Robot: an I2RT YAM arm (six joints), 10 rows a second.
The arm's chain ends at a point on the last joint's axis. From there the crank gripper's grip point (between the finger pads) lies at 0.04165 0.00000 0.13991 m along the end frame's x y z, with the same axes.
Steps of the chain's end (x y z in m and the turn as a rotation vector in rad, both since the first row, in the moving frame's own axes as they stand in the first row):
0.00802 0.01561 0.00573 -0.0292 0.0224 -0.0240
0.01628 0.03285 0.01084 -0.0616 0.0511 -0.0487
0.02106 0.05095 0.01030 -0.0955 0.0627 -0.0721
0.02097 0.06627 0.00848 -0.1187 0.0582 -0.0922
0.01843 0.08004 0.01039 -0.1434 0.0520 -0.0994
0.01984 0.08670 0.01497 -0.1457 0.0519 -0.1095
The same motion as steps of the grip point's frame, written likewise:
0.01118 0.01864 0.00472 -0.0292 0.0224 -0.0240
0.02352 0.03919 0.00833 -0.0616 0.0511 -0.0487
0.03010 0.06084 0.00693 -0.0955 0.0627 -0.0721
0.02959 0.07846 0.00507 -0.1187 0.0582 -0.0922
0.02640 0.09536 0.00691 -0.1434 0.0520 -0.0994
0.02787 0.10188 0.01148 -0.1457 0.0519 -0.1095

